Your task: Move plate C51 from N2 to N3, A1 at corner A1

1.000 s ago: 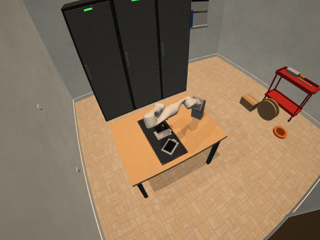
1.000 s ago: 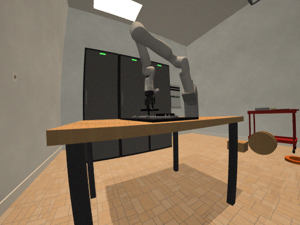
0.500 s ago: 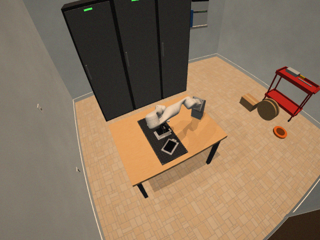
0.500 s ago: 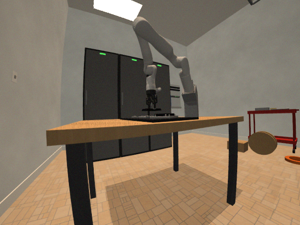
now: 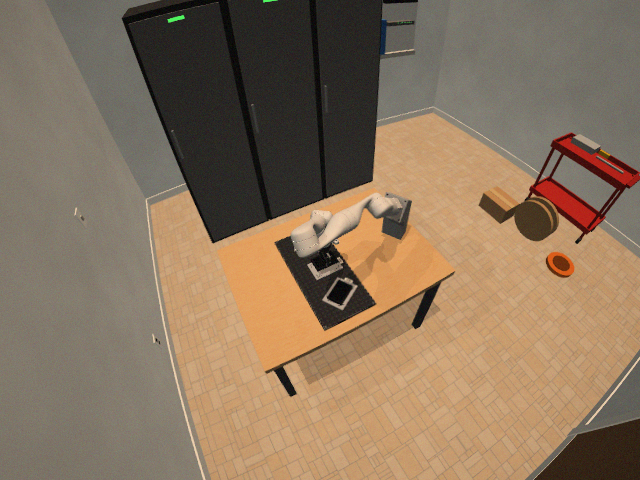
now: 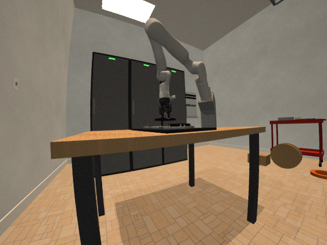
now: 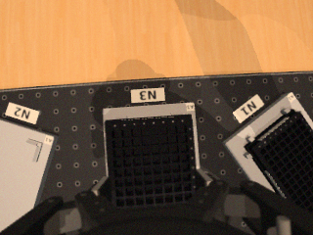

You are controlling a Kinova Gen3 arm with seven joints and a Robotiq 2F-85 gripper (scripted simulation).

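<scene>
Right now the landing nest N3 is 70 mm below my hand. Also, from my hand: plate nest N2 (190 mm to the right, 90 mm ahead, 70 mm below).
</scene>
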